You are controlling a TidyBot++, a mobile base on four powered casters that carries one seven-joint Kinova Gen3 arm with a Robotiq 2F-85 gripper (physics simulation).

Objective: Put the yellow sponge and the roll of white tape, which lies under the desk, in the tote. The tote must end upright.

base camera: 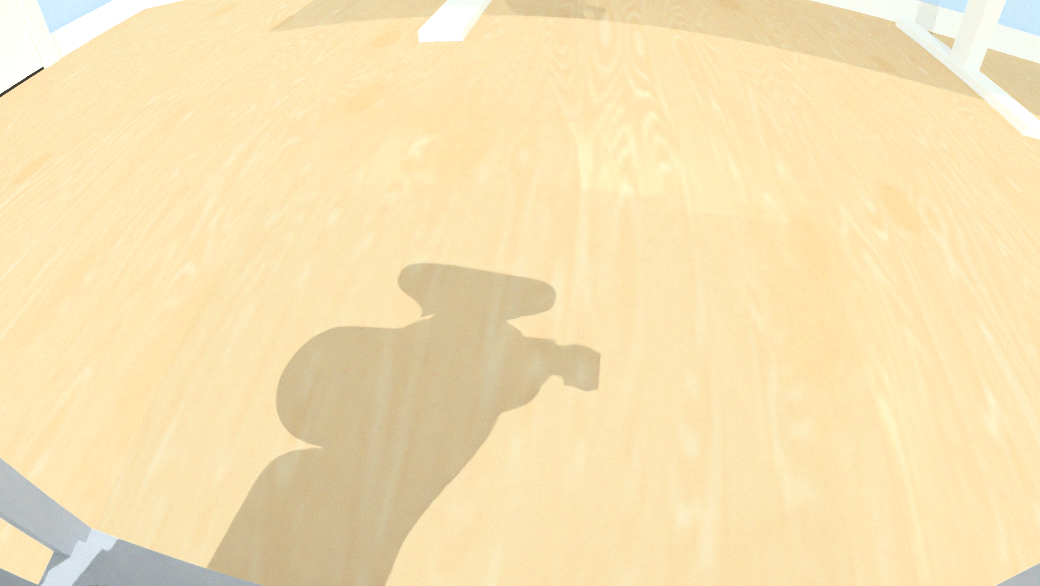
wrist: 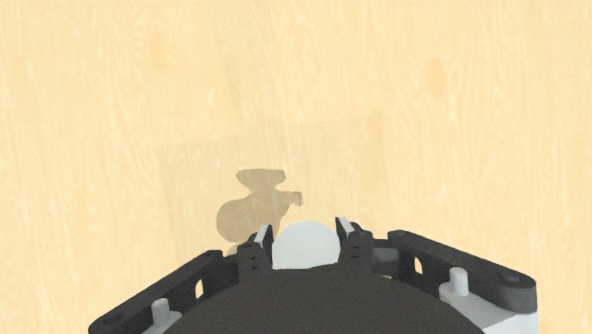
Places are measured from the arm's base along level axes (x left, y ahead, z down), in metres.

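Where they show: gripper, between the fingertips: [wrist: 304, 233].
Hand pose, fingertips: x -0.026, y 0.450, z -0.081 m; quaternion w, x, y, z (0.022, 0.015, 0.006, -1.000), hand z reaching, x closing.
After its pixels a point has its place.
The roll of white tape [wrist: 306, 246] @(z -0.095, x -0.026, y 0.446 m) shows in the wrist view at the bottom centre, as a pale rounded shape. My gripper [wrist: 304, 233] @(z -0.081, x -0.026, y 0.450 m) is shut on it, with one finger pad on each side, and holds it above the wooden floor. The lower part of the roll is hidden behind the dark gripper body. The gripper does not show in the base camera view; the arm's shadow falls on the floor there. The yellow sponge and the tote do not show in either view.
In the base camera view, a white foot bar [base camera: 452, 21] lies at the top, left of centre, and a white leg on a long foot [base camera: 971, 76] stands at the top right. Grey base parts [base camera: 167, 564] show at the bottom left. A white panel [base camera: 18, 43] @(z 0.284, x 1.609, y 1.290 m) stands at the upper left.
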